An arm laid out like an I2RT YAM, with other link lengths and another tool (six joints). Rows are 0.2 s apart.
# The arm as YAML. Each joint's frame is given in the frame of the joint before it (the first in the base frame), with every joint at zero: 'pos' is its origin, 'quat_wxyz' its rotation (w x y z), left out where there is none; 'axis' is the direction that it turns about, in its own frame. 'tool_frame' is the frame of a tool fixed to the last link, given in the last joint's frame.
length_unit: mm
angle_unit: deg
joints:
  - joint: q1
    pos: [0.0, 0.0, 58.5]
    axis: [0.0, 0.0, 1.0]
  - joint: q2
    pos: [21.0, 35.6, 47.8]
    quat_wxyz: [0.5, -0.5, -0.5, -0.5]
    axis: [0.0, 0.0, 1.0]
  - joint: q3
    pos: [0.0, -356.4, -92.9]
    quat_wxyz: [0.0, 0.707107, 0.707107, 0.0]
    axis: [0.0, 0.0, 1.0]
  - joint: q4
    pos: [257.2, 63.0, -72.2]
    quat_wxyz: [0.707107, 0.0, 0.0, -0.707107]
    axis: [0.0, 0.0, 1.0]
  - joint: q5
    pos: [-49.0, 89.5, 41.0]
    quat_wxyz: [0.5, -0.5, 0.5, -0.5]
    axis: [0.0, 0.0, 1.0]
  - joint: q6
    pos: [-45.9, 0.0, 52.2]
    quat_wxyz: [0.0, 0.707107, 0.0, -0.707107]
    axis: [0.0, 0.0, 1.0]
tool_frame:
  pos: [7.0, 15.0, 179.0]
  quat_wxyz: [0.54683, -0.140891, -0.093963, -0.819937]
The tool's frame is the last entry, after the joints.
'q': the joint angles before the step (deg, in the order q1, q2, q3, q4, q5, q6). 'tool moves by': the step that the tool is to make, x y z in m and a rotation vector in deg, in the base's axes. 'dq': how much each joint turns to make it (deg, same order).
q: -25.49 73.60 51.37 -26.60 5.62 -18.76
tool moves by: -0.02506 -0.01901 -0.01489 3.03 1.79 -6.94
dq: -3.74 0.99 0.02 -2.39 0.60 3.68
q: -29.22 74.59 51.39 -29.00 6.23 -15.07
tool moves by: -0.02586 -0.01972 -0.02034 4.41 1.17 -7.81
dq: -4.96 2.04 -0.22 -1.47 -0.86 4.17
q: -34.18 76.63 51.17 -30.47 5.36 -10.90
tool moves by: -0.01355 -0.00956 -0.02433 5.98 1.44 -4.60
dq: -4.20 3.90 0.98 -1.94 -3.17 2.43
